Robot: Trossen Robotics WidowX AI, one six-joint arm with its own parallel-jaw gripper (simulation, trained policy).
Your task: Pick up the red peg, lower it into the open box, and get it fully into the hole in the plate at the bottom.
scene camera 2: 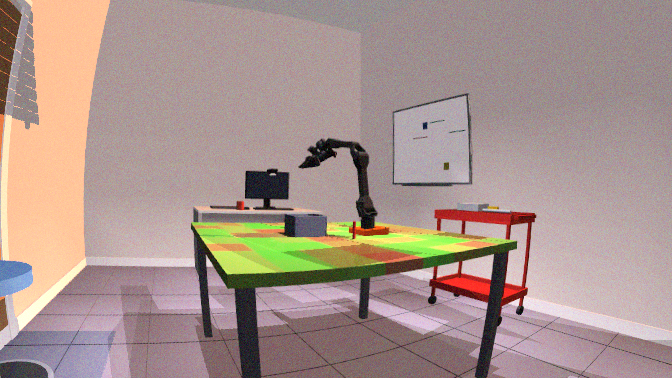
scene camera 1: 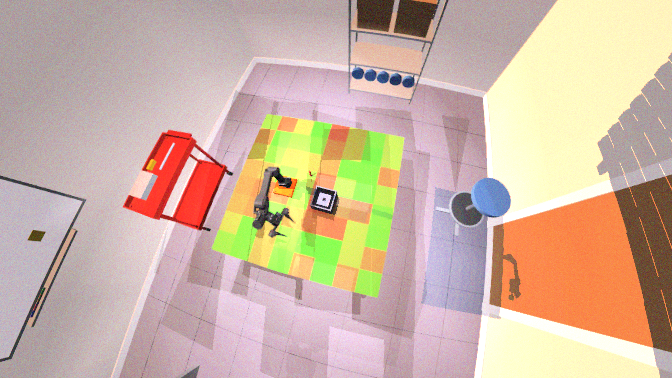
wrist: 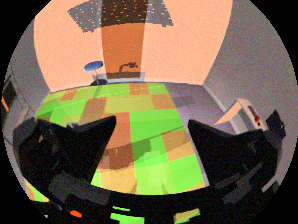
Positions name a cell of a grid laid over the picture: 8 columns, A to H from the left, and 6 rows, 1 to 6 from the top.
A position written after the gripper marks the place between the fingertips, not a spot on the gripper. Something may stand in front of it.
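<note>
The gripper (wrist: E4) is in sight, and so is a dark box (scene camera 2: D4).
</note>
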